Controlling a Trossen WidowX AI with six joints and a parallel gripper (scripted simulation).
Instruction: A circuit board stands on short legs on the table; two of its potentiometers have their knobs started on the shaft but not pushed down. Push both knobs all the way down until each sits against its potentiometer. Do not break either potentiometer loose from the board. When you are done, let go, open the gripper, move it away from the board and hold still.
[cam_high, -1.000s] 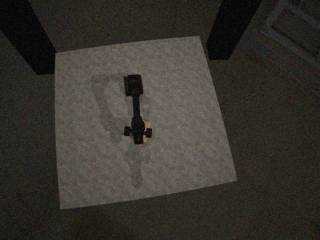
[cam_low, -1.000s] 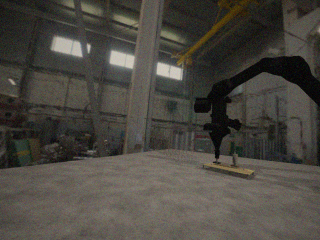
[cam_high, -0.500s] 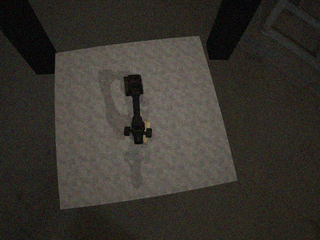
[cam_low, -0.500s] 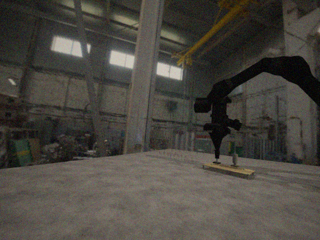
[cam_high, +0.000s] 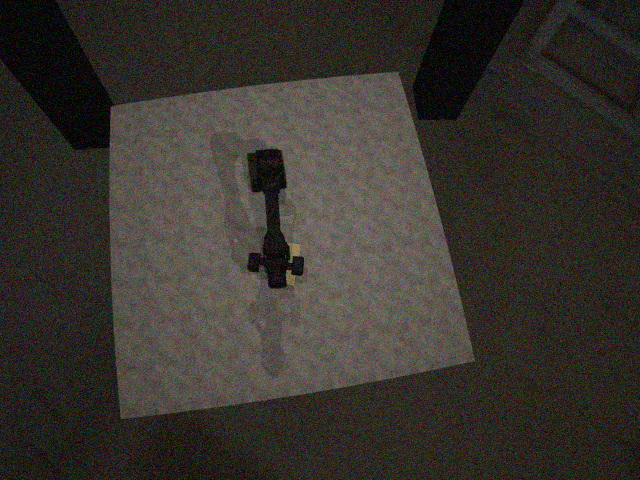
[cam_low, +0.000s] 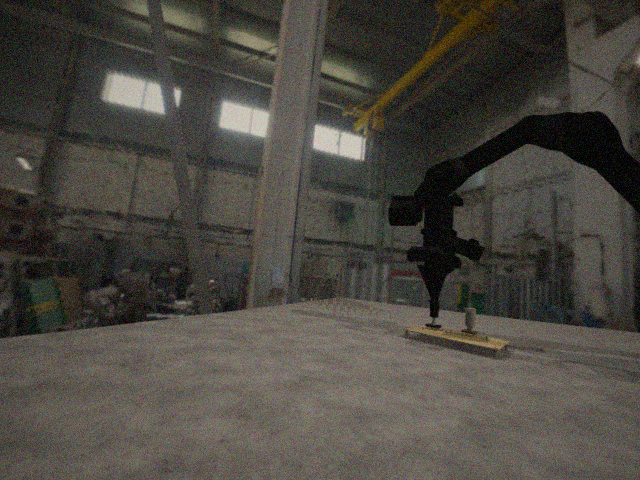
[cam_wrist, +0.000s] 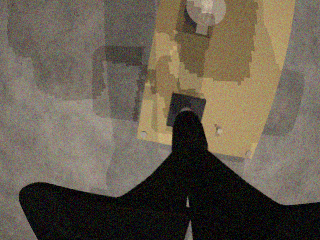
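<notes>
The dark knob is 1 cm below my gripper tip. From my gripper tip the other things lie so: white knob 7 cm behind, 2 cm below, 1 cm to the left.
</notes>
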